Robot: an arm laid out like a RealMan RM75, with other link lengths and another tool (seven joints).
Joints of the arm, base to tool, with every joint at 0 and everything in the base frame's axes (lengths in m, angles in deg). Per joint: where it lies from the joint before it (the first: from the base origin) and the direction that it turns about. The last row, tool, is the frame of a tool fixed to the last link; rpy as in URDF.
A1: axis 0 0 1 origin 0.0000 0.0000 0.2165
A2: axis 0 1 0 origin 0.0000 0.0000 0.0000
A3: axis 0 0 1 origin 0.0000 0.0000 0.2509
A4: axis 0 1 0 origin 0.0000 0.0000 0.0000
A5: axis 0 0 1 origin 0.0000 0.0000 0.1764
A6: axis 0 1 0 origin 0.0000 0.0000 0.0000
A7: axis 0 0 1 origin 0.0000 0.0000 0.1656
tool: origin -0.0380 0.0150 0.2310 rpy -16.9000 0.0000 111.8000
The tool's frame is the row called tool.
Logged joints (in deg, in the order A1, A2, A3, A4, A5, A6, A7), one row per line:
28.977, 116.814, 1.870, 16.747, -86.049, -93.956, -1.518
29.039, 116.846, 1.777, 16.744, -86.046, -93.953, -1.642
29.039, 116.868, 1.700, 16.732, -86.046, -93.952, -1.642
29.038, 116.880, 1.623, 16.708, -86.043, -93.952, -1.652
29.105, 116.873, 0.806, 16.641, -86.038, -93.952, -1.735
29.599, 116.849, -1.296, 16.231, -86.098, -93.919, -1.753
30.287, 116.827, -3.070, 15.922, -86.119, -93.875, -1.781
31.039, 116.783, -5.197, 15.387, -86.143, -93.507, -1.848
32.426, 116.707, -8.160, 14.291, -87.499, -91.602, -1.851
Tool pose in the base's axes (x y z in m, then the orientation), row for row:
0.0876, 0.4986, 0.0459, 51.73, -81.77, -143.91
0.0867, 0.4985, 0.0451, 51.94, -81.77, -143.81
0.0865, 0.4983, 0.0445, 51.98, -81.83, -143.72
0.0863, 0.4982, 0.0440, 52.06, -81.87, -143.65
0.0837, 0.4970, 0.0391, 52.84, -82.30, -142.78
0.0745, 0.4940, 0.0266, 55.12, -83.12, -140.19
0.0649, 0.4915, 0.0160, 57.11, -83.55, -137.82
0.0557, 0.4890, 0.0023, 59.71, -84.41, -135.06
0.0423, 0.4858, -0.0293, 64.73, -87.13, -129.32
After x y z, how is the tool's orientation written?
As a rotation vector, in degrees.
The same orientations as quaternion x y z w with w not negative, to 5 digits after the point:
0.29781, -0.47075, -0.82849, 0.05744
0.29905, -0.47080, -0.82801, 0.05762
0.29934, -0.47123, -0.82764, 0.05792
0.29982, -0.47150, -0.82730, 0.05805
0.30476, -0.47467, -0.82350, 0.06048
0.31961, -0.48196, -0.81287, 0.06934
0.33297, -0.48712, -0.80353, 0.07857
0.34973, -0.49441, -0.79107, 0.08635
0.38157, -0.51362, -0.76232, 0.09728

